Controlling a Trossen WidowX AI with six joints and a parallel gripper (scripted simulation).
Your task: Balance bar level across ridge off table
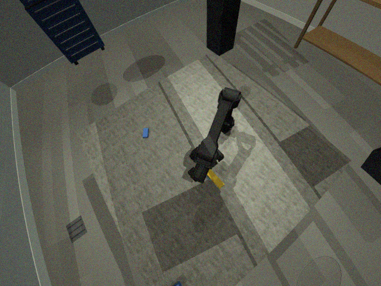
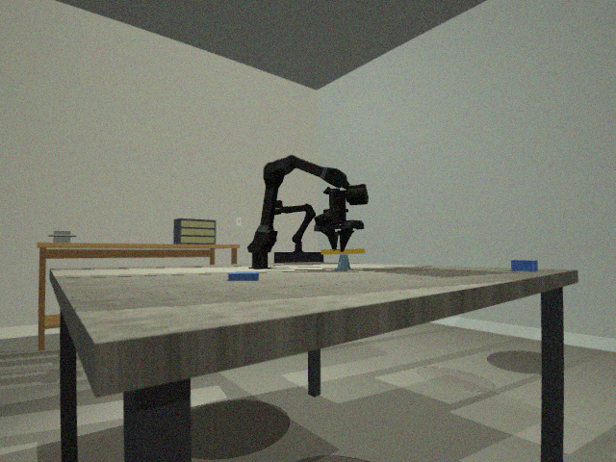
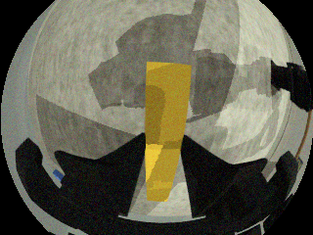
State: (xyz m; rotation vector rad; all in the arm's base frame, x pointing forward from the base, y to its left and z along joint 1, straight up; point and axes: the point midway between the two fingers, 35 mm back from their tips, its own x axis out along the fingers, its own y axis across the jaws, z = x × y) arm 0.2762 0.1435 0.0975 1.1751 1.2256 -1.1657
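The yellow bar lies 3 cm to the left of my gripper tip. From my gripper tip the other things lie so: flat blue block 44 cm to the right, 15 cm ahead, 5 cm below.
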